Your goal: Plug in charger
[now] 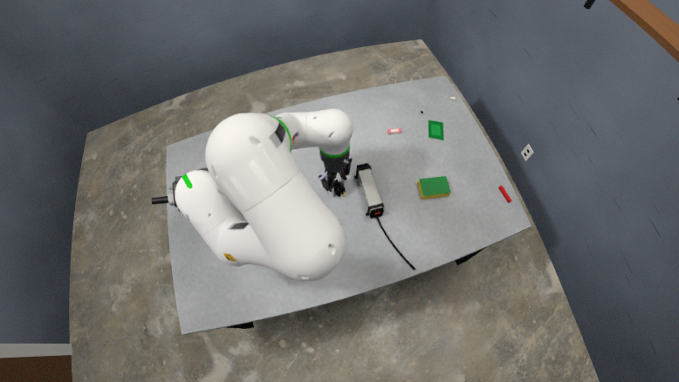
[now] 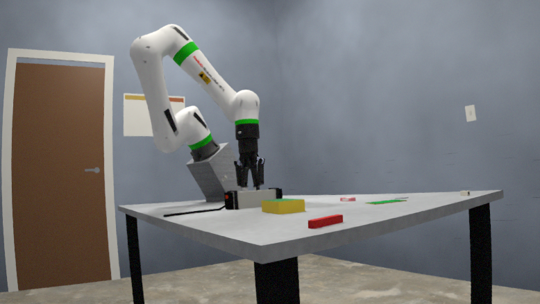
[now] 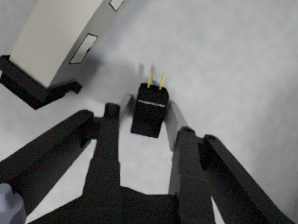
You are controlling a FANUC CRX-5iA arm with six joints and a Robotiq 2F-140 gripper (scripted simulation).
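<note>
Now: the black charger 10 mm to the right of my hand, 10 mm below it and 10 mm ahead of it. Round my hand: flat green tile: 500 mm ahead, 180 mm to the left, 30 mm below; green-and-yellow block: 370 mm ahead, 90 mm to the right, 20 mm below; pink piece: 310 mm ahead, 210 mm to the left, 30 mm below.
</note>
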